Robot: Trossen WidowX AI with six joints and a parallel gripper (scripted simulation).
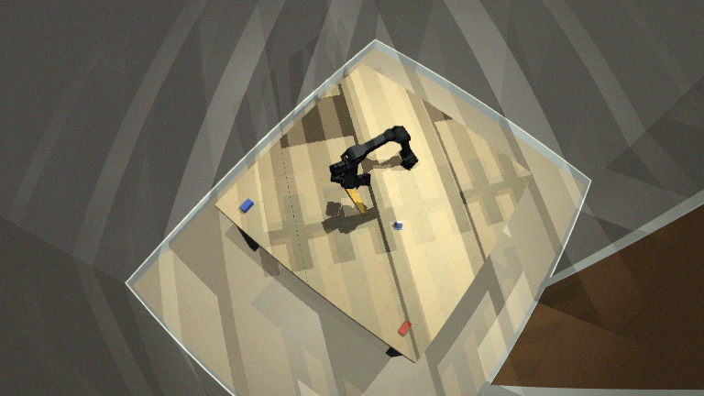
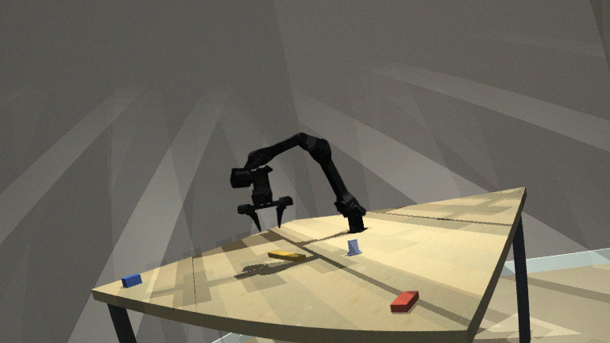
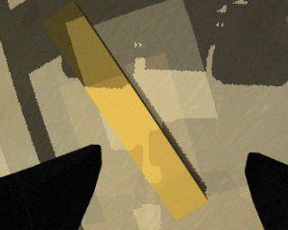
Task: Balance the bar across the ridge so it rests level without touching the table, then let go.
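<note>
My gripper tip is 1 cm past the yellow bar, 3 cm to the right of it and 10 cm above it. From my gripper tip the other things lie so: blue block (38 cm ahead, 37 cm to the right, 9 cm below); then red block (38 cm ahead, 63 cm to the left, 10 cm below).
</note>
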